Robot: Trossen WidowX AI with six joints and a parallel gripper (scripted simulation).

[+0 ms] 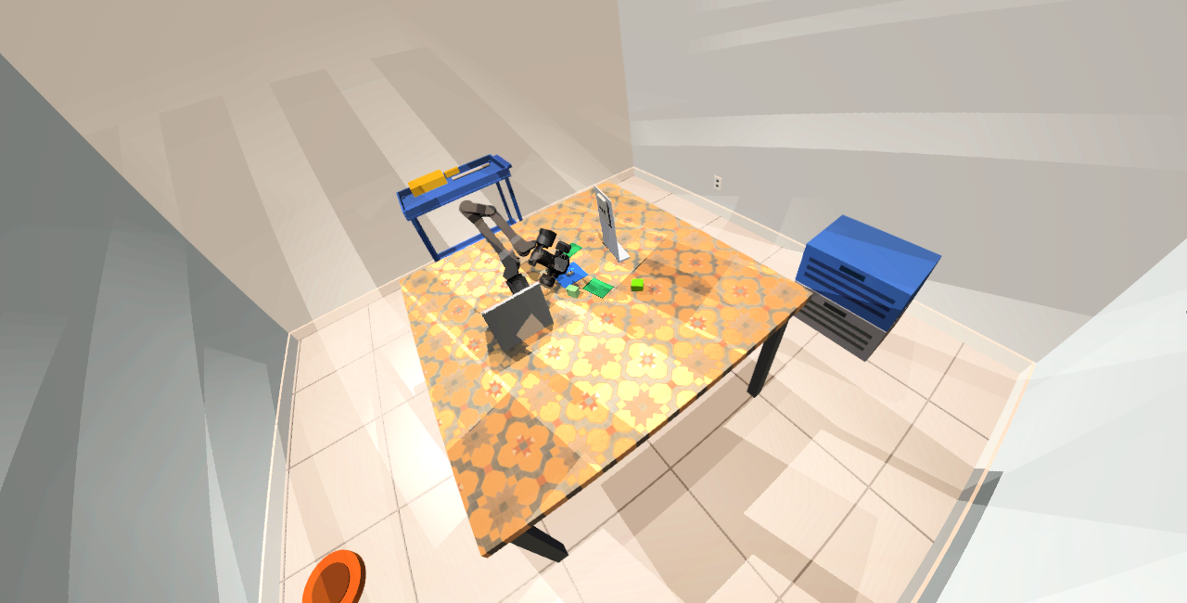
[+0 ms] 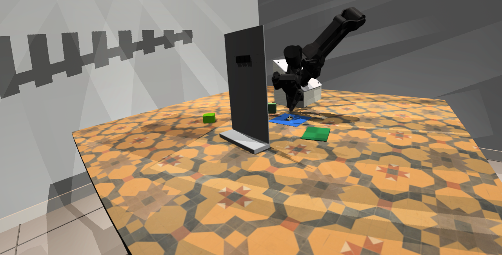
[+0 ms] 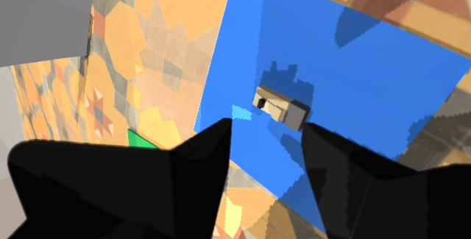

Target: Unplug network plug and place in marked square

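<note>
Right now my gripper tip is 20 mm short of the yellowish tab and 20 mm above it. The rest, counted from my gripper tip: green square: 100 mm ahead, 140 mm to the left, 40 mm below; then blue square: 10 mm ahead, 40 mm below; then network plug: 10 mm ahead, 30 mm below.
</note>
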